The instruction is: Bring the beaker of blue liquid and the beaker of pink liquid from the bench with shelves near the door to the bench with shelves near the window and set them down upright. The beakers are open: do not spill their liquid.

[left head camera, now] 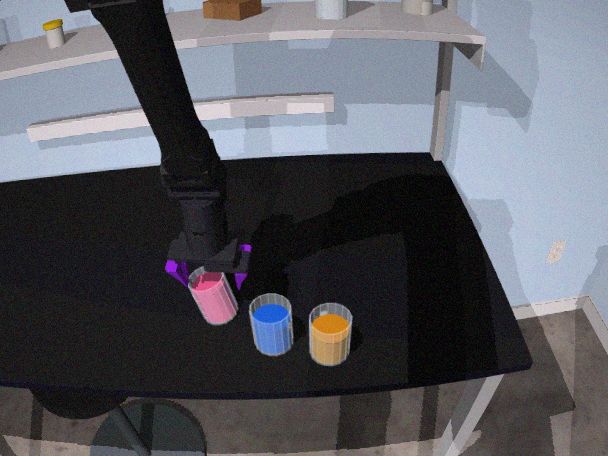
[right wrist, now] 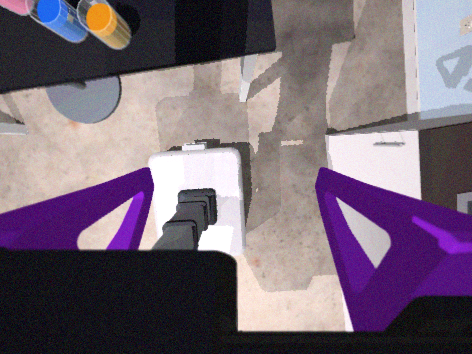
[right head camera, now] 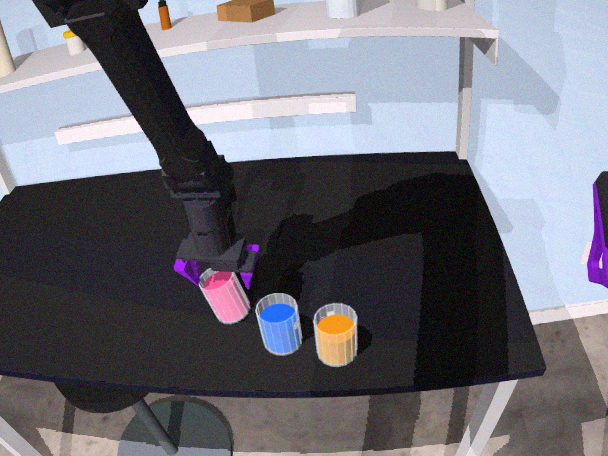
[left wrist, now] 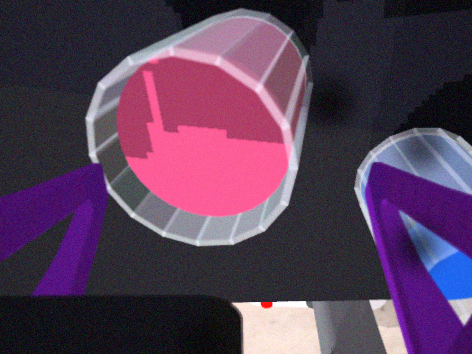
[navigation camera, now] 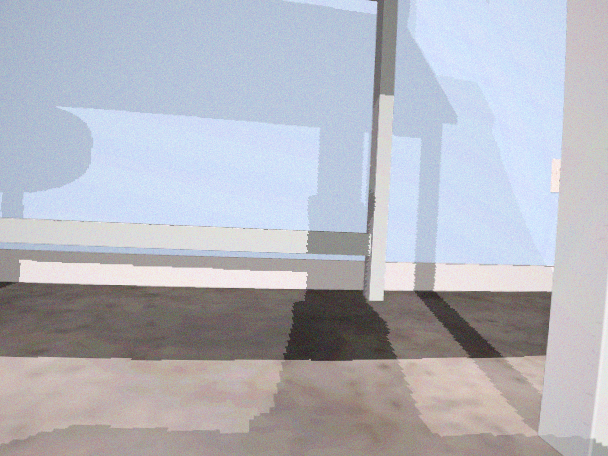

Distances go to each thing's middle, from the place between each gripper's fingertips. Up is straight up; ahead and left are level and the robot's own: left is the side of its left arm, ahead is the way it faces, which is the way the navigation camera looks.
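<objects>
The pink beaker (left head camera: 211,291) is 480 mm to the left of my right hand, 380 mm ahead of it and 420 mm below it. As for the blue beaker (left head camera: 271,314), my right hand is 320 mm short of that one, 370 mm to the right of it and 430 mm above it. Going by their middles, the blue beaker is the nearest to my right hand of the things named here.
From my left hand, the blue beaker is 11 cm to the right, 5 cm behind and 4 cm below, and the pink beaker is 1 cm to the left, 1 cm ahead and 4 cm below. By its middle, the blue beaker is nearer to my left hand than to my right hand.
</objects>
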